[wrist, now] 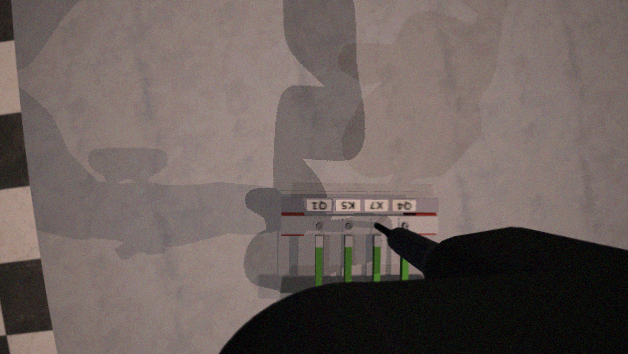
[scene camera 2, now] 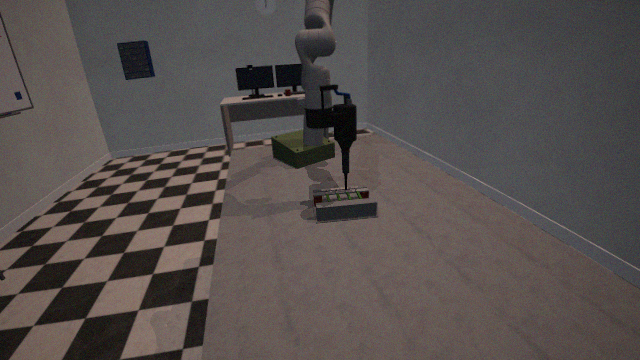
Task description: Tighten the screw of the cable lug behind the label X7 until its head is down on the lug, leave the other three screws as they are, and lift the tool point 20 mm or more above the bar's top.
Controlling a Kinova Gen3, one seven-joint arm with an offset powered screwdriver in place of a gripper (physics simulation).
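Frame: origin at the arm's base, x back, y right, z up, level; millimetres.
Seen in the pictures: hand, its tool point: (wrist: pixel 376 225) (scene camera 2: pixel 346 190); arm's base, origin of its link: (scene camera 2: pixel 313 142).
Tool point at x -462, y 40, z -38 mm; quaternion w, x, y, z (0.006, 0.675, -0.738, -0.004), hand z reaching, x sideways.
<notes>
Pixels of each thing's top centre, then the offset from my tool point to it. "spot": a spot on its surface instead. Level surfaces: height alone.
- screwdriver tool, centre of its top: (wrist: pixel 400 240) (scene camera 2: pixel 345 171) dx +1, dy +0, dz +67 mm
- terminal bar, a spot on its surface: (wrist: pixel 295 224) spot: dx +22, dy +87, dz -1 mm
- label X7, centre of its top: (wrist: pixel 376 205) dx +22, dy -5, dz -1 mm
- Q1 screw, centre of its top: (wrist: pixel 319 226) dx +15, dy +62, dz +7 mm
- K5 screw, centre of its top: (wrist: pixel 349 226) dx +8, dy +31, dz +7 mm
- Q4 screw, centre of its top: (wrist: pixel 406 226) dx -7, dy -31, dz +6 mm
- green cable, a spot on its surface: (wrist: pixel 377 262) spot: dx -38, dy +9, dz +6 mm
- grey housing, a spot on its surface: (scene camera 2: pixel 346 210) spot: dx -94, dy +41, dz -13 mm
- table top, height of its surface: dz -43 mm
The screwdriver tool (scene camera 2: pixel 346 188) (wrist: pixel 376 225) points down, with its thin bit over the terminal bar (wrist: pixel 295 224). In the wrist view the bit's tip covers the screw place behind the label X7 (wrist: pixel 376 205); that screw's head is hidden, and whether the tip touches it cannot be told. The Q1 screw (wrist: pixel 319 226) and K5 screw (wrist: pixel 348 226) show round heads to the left. The Q4 screw (wrist: pixel 405 225) is partly hidden by the tool. A green cable (wrist: pixel 377 262) runs from the X7 lug. The tool has no fingers.
The bar sits in a grey housing (scene camera 2: pixel 346 210) on the table top (scene camera 2: pixel 400 280). More green cables (wrist: pixel 319 265) (wrist: pixel 348 265) run beside the X7 one. The green robot base (scene camera 2: pixel 298 156) and a desk (scene camera 2: pixel 270 102) with monitors (scene camera 2: pixel 255 78) stand behind. A wall (scene camera 2: pixel 500 100) rises at the right.
</notes>
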